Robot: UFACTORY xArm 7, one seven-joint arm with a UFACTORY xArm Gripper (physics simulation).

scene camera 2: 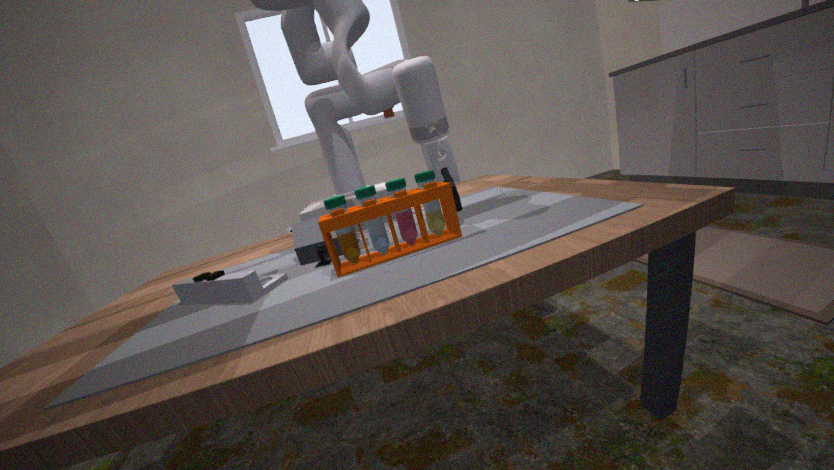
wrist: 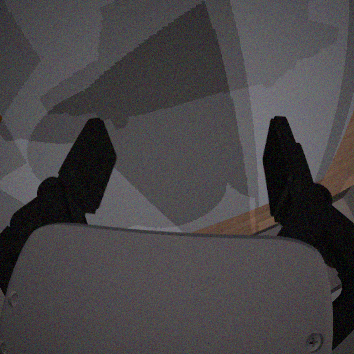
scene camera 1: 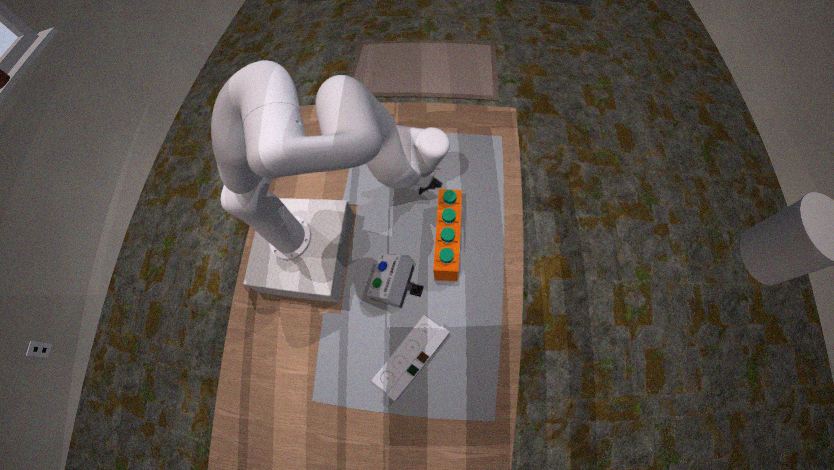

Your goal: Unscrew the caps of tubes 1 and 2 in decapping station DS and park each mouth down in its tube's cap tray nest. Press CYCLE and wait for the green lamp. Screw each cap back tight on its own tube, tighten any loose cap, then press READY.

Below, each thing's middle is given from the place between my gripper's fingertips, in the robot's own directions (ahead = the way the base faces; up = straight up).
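Grey control box (scene camera 1: 391, 280): my hand 10 mm below it, 40 mm short of it, 280 mm to the left of it.
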